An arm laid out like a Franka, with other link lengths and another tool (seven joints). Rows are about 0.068 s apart.
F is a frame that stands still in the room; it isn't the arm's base.
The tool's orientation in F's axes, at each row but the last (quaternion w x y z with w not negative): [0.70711 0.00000 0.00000 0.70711]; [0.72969 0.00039 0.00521 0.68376]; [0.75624 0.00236 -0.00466 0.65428]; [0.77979 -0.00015 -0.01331 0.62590]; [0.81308 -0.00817 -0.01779 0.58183]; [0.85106 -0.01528 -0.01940 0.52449]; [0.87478 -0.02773 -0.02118 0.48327]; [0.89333 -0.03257 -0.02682 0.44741]
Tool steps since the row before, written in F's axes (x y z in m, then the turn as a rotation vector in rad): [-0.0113 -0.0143 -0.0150 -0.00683 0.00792 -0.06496]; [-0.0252 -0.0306 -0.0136 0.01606 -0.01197 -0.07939]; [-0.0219 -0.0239 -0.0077 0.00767 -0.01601 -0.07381]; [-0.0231 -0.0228 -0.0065 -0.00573 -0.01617 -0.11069]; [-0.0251 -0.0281 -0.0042 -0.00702 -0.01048 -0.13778]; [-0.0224 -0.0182 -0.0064 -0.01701 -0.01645 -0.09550]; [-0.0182 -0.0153 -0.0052 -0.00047 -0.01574 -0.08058]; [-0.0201 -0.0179 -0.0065 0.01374 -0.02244 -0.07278]
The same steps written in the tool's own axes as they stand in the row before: [-0.0143 0.0113 -0.0150 0.00792 0.00683 -0.06496]; [-0.0321 0.0231 -0.0140 -0.01034 -0.01741 -0.07933]; [-0.0269 0.0183 -0.0074 -0.01549 -0.00971 -0.07368]; [-0.0274 0.0177 -0.0056 -0.01930 0.00396 -0.11027]; [-0.0348 0.0148 -0.0030 -0.01486 0.00794 -0.13733]; [-0.0264 0.0121 -0.0054 -0.02396 0.01221 -0.09464]; [-0.0227 0.0076 -0.0045 -0.01440 -0.00241 -0.08080]; [-0.0265 0.0059 -0.0055 -0.01112 -0.01839 -0.07435]
